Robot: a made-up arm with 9 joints. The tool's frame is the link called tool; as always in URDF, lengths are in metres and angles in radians. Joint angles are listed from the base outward.
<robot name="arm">
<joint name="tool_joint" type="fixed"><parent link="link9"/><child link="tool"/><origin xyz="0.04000 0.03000 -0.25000"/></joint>
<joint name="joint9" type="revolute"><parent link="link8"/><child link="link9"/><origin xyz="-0.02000 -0.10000 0.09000"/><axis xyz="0 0 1"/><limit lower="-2.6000" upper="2.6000"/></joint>
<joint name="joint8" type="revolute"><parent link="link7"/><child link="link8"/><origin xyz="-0.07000 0.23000 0.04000"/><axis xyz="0 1 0"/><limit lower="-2.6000" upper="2.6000"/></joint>
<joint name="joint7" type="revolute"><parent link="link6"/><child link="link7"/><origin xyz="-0.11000 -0.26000 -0.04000"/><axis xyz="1 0 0"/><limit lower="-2.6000" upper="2.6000"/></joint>
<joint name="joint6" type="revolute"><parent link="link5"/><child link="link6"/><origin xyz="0.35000 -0.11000 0.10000"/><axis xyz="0 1 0"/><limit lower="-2.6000" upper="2.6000"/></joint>
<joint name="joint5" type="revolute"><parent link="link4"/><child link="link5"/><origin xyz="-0.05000 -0.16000 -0.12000"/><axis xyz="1 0 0"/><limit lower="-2.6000" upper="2.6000"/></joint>
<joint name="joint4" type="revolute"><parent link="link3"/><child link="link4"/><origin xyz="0.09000 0.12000 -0.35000"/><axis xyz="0 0 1"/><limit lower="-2.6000" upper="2.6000"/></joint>
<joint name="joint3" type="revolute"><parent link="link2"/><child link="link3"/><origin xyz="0.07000 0.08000 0.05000"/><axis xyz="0 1 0"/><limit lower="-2.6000" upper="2.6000"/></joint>
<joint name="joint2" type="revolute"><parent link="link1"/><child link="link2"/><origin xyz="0.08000 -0.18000 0.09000"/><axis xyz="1 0 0"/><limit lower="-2.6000" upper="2.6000"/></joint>
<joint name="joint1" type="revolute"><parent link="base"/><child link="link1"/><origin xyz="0.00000 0.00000 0.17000"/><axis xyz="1 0 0"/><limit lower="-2.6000" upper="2.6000"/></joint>
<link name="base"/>
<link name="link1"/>
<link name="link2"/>
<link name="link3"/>
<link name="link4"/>
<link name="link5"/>
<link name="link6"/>
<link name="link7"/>
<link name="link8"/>
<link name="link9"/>
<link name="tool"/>
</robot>
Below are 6 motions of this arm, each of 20 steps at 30 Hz.
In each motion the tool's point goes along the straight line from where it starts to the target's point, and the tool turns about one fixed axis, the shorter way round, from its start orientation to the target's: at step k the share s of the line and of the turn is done. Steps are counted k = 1, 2, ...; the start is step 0. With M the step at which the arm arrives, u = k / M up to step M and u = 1 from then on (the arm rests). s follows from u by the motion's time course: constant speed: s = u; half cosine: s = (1 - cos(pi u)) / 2; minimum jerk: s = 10 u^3 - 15 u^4 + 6 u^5.
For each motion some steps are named. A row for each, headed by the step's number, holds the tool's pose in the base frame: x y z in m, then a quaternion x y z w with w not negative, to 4 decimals.
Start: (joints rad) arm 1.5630 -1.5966 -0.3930 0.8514 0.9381 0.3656 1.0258 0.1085 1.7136
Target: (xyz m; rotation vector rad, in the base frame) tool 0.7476 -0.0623 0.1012 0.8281 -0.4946 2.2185
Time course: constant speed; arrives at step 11
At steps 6, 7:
6: 0.7644 -0.0974 -0.0448 0.5143 -0.1820 0.8015 0.2447
7: 0.7611 -0.0904 -0.0156 0.4773 -0.1847 0.8163 0.2677

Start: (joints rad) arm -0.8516 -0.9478 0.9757 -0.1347 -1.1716 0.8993 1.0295 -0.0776 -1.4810
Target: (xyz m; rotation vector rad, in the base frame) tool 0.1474 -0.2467 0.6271 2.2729 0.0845 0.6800
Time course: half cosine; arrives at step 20
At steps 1, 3, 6, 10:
1: 0.1462 -0.3469 0.3118 0.5724 0.4310 0.6376 0.2830
3: 0.1463 -0.3420 0.3272 0.5947 0.4145 0.6246 0.2906
6: 0.1465 -0.3267 0.3752 0.6604 0.3604 0.5798 0.3126
10: 0.1468 -0.2971 0.4685 0.7691 0.2459 0.4775 0.3464

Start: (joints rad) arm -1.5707 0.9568 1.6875 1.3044 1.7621 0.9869 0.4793 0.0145 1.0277
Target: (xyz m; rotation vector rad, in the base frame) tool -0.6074 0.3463 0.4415 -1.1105 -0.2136 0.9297
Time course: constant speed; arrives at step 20
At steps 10, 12, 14, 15, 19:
10: -0.5881 0.2136 0.1877 -0.7690 -0.1352 0.3878 0.4899
12: -0.5919 0.2402 0.2384 -0.7240 -0.1290 0.3996 0.5473
14: -0.5958 0.2667 0.2892 -0.6750 -0.1221 0.4092 0.6017
15: -0.5977 0.2800 0.3146 -0.6491 -0.1184 0.4132 0.6277
19: -0.6055 0.3330 0.4161 -0.5370 -0.1020 0.4233 0.7225

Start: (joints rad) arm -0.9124 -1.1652 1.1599 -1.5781 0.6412 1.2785 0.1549 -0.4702 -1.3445
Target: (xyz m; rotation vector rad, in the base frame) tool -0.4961 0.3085 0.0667 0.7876 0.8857 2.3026
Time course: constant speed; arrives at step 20
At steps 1, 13, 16, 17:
1: -0.4600 0.1157 0.2297 0.0377 0.5821 0.7963 0.1599
13: -0.4828 0.2375 0.1267 0.2018 0.4300 0.8481 0.2348
16: -0.4885 0.2679 0.1010 0.2413 0.3877 0.8533 0.2516
17: -0.4904 0.2781 0.0924 0.2543 0.3733 0.8544 0.2569

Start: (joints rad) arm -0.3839 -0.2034 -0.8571 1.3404 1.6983 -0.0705 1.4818 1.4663 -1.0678
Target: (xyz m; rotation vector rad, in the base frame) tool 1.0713 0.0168 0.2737 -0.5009 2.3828 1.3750
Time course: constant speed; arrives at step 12
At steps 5, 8, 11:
5: 1.0327 -0.1025 0.1464 -0.1083 0.8391 0.4984 0.1889
8: 1.0493 -0.0514 0.2009 -0.1376 0.8398 0.4927 0.1817
11: 1.0658 -0.0002 0.2555 -0.1668 0.8397 0.4866 0.1743

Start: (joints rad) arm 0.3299 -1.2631 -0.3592 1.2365 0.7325 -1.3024 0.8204 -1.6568 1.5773
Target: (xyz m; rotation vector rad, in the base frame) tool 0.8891 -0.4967 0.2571 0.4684 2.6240 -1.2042
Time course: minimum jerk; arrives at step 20
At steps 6, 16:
6: 0.8738 -0.3056 -0.1086 0.0951 -0.8919 0.3673 0.2460
16: 0.8880 -0.4835 0.2318 0.1420 0.8976 -0.4089 0.0835

